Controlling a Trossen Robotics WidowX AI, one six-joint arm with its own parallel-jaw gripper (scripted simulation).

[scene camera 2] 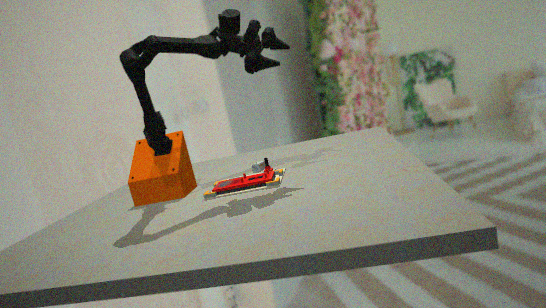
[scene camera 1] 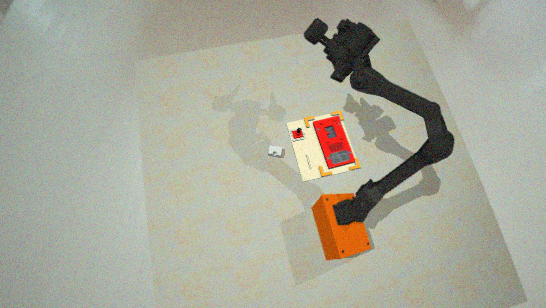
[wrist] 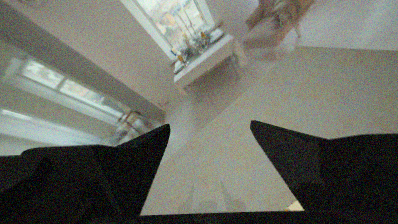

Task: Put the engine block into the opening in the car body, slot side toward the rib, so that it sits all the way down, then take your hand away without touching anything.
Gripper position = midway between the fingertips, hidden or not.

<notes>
My gripper (scene camera 2: 284, 55) is open, with nothing in its grasp. Also in view: a red car body (scene camera 1: 335, 146) and a cream base plate (scene camera 1: 311, 162).
The red car body shows as well in scene camera 2 (scene camera 2: 258, 180). My gripper also shows in scene camera 1 (scene camera 1: 328, 33) and in the wrist view (wrist: 210, 126).
</notes>
